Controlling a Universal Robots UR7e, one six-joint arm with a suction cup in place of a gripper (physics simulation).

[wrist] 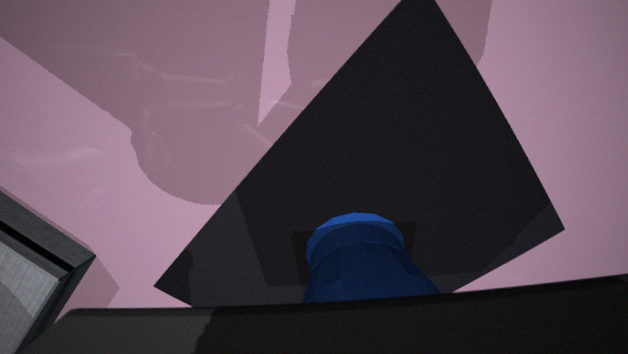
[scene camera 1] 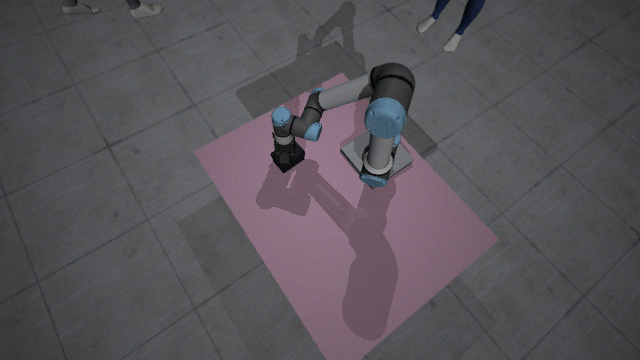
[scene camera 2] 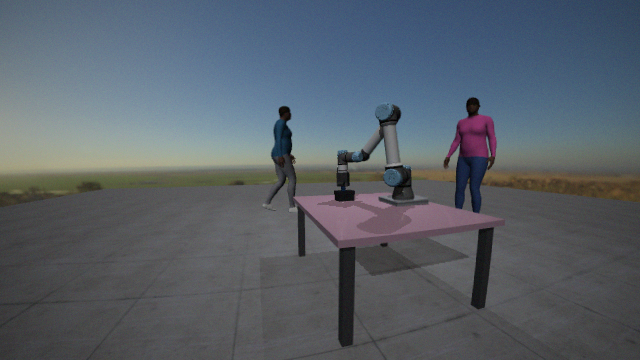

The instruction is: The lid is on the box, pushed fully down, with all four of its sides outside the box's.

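Where they show: hand, its tool point: (wrist: pixel 349 230) (scene camera 2: pixel 343 192); arm's base, origin of its link: (scene camera 2: pixel 402 197).
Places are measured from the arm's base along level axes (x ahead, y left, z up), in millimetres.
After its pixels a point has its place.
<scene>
The square black lid (scene camera 1: pixel 296 159) {x 329, y -209, z 22 mm} (scene camera 2: pixel 348 193) {x 331, y -209, z 21 mm} (wrist: pixel 400 130) {x 389, y -229, z 38 mm} lies level near the table's far left corner. My blue suction cup (scene camera 2: pixel 343 188) (wrist: pixel 356 250) is on the lid's top, with suction on, and holds it. In scene camera 2 the lid and the box show as one low dark block standing on the table, and I cannot tell a seam between them. In the wrist view the lid's top hides the box, and no box wall shows past its visible edges. How far down the lid sits and whether all four sides are outside the box's cannot be told.
The pink table (scene camera 1: pixel 310 260) {x 542, y 196, z -36 mm} (scene camera 2: pixel 425 227) {x 289, y 571, z -35 mm} bears the arm's grey base plate (scene camera 1: pixel 350 150) {x 81, y -110, z -2 mm} (scene camera 2: pixel 420 201) {x -66, y 107, z -13 mm} (wrist: pixel 30 280) {x 89, y -129, z -3 mm}, to the right of the lid. The arm's shadow falls across the table. Two people (scene camera 2: pixel 283 142) (scene camera 2: pixel 474 145) stand on the floor beyond the table.
</scene>
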